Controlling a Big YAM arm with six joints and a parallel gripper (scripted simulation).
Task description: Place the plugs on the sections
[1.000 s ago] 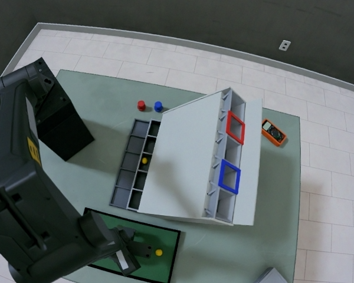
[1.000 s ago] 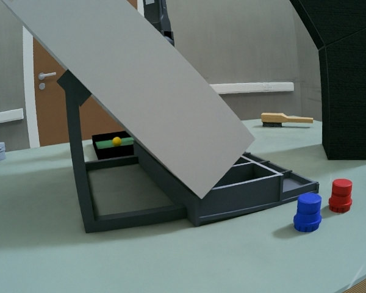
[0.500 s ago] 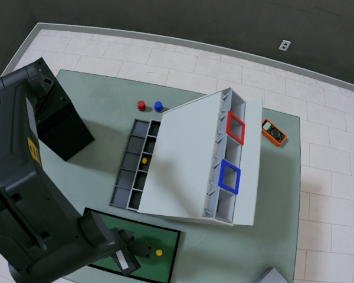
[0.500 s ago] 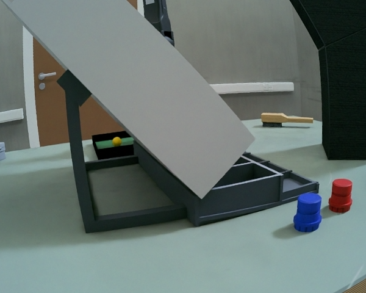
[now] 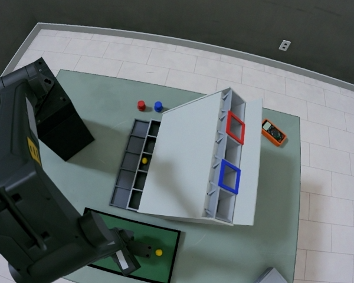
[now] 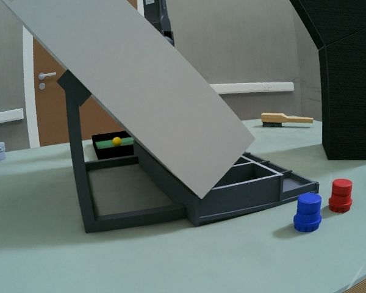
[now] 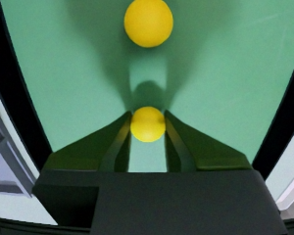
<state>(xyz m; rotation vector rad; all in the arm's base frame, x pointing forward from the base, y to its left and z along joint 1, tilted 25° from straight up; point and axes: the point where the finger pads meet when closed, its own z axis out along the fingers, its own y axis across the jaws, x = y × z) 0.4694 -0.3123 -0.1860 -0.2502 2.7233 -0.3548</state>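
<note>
My gripper is now 10 mm to the left of the green marble tray and 10 mm above it. From my hand the other things lie so: sloped cover 330 mm to the left, 190 mm above, 70 mm ahead.
</note>
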